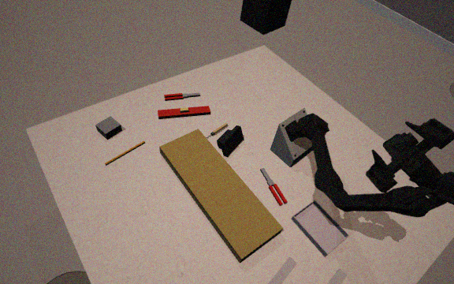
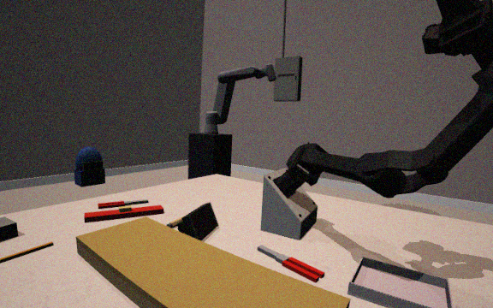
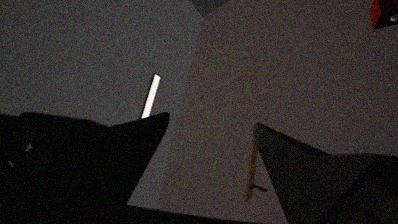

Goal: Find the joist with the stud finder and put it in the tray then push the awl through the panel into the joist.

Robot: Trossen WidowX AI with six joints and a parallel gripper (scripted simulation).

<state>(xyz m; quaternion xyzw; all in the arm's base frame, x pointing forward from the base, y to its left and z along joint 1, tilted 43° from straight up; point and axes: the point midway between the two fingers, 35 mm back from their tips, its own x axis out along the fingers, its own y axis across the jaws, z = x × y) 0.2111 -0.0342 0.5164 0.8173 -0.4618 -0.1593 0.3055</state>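
My gripper tip is now 40 mm past the stud finder, 490 mm to the left of it and 520 mm above it. From my gripper tip the other things lie so: grey tray (60 mm behind, 530 mm below); red level (30 mm behind, 730 mm to the right, 530 mm below); awl (60 mm behind, 560 mm to the right, 530 mm below).
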